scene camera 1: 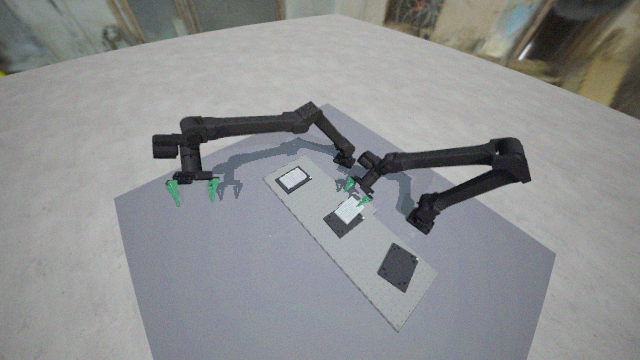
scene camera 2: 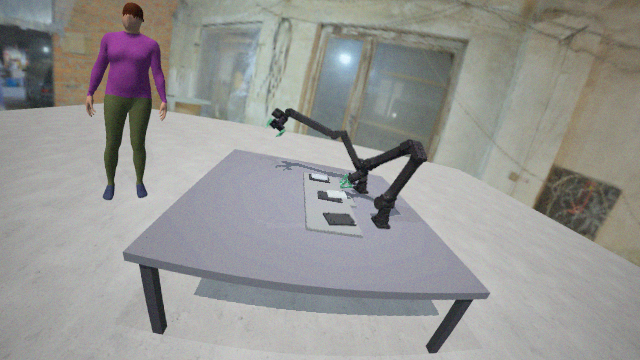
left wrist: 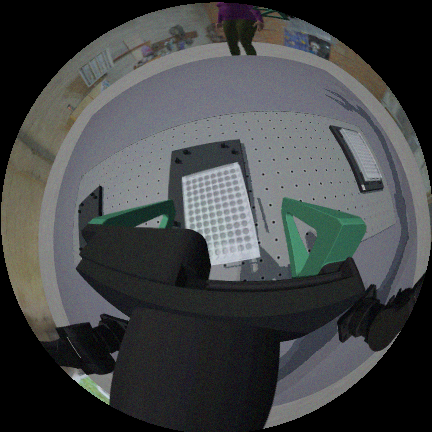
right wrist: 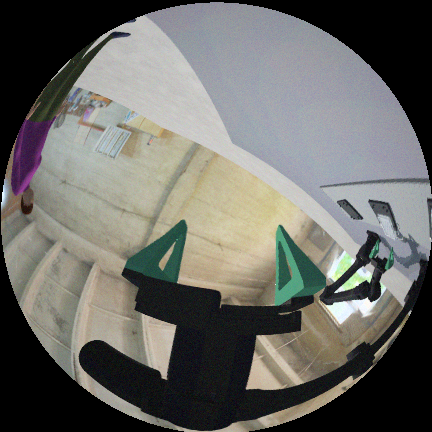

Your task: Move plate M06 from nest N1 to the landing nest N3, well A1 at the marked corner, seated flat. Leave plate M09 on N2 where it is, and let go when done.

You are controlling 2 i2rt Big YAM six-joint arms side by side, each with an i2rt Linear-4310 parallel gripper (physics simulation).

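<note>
A white well plate (scene camera 1: pixel 348 210) (scene camera 2: pixel 336 194) (left wrist: pixel 220 215) lies shifted towards one end of the dark middle nest (scene camera 1: pixel 340 231) (left wrist: pixel 205 156), leaving pegs bare; its tilt is unclear. A second white plate (scene camera 1: pixel 293 178) (scene camera 2: pixel 319 177) (left wrist: pixel 361 154) sits within its dark nest at the board's far end. The nest at the other end (scene camera 1: pixel 398 267) (scene camera 2: pixel 340 219) is empty. Plate and nest names are not readable. My left gripper (scene camera 1: pixel 352 197) (scene camera 2: pixel 345 181) (left wrist: pixel 226 204) is open above the middle plate, not touching it. My right gripper (scene camera 1: pixel 195 203) (scene camera 2: pixel 273 131) (right wrist: pixel 230 225) is open and empty, away from the board.
The nests stand on a grey perforated board (scene camera 1: pixel 367 250) (scene camera 2: pixel 315 215) (left wrist: pixel 280 145) on the purple-grey table (scene camera 1: pixel 225 280) (scene camera 2: pixel 240 220). The right arm (scene camera 1: pixel 245 127) reaches high over the table. A person (scene camera 2: pixel 133 65) stands beyond the table.
</note>
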